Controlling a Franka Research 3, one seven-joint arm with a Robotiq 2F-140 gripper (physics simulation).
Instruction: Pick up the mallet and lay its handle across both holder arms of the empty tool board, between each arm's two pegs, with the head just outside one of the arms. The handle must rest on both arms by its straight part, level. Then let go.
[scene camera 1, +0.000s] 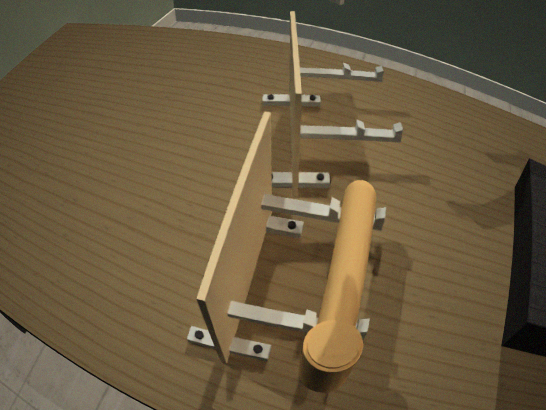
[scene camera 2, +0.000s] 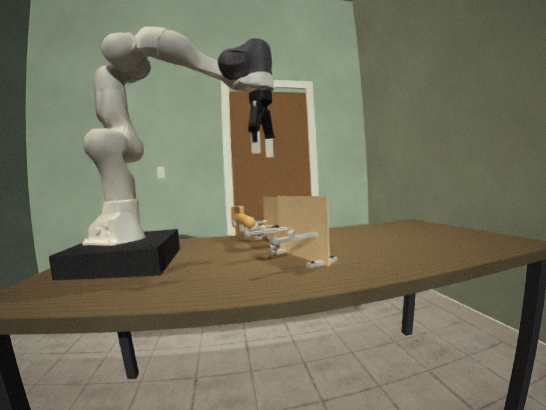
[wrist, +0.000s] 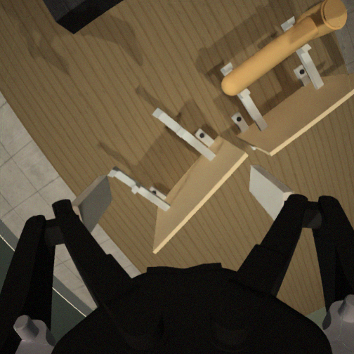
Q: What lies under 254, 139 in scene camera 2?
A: My gripper.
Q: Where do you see my gripper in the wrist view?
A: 179, 182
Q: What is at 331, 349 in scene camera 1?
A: An orange mallet.
